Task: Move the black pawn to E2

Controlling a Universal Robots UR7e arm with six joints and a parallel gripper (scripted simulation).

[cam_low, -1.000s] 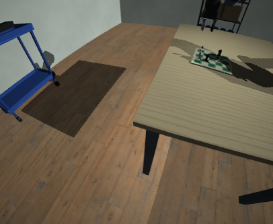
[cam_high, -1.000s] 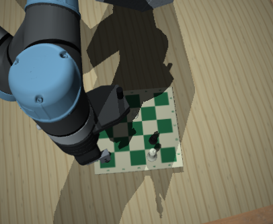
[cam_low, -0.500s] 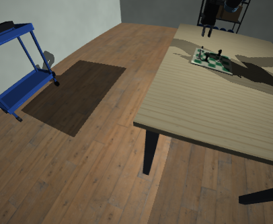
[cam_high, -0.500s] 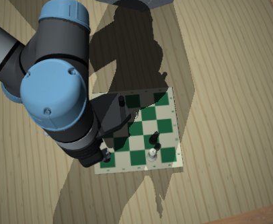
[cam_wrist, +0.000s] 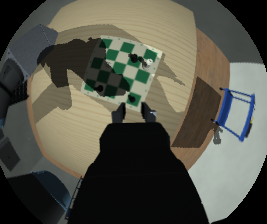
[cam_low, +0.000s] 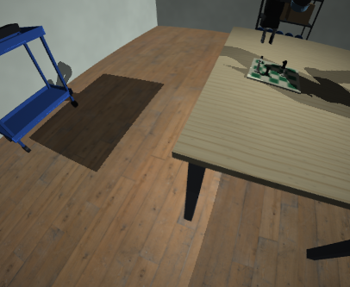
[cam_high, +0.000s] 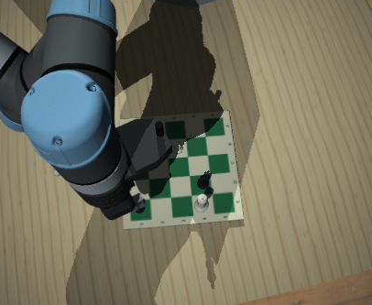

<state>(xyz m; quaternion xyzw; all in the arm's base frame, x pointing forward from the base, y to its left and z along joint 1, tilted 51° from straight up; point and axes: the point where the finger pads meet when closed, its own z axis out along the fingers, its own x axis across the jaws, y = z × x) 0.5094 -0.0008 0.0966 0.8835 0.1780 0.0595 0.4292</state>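
Right now my hand is 10 cm above the small black piece. Round my hand: white chess piece (11 cm to the left, 8 cm below, 1 cm ahead); chessboard (11 cm below, 9 cm to the left, 7 cm behind).
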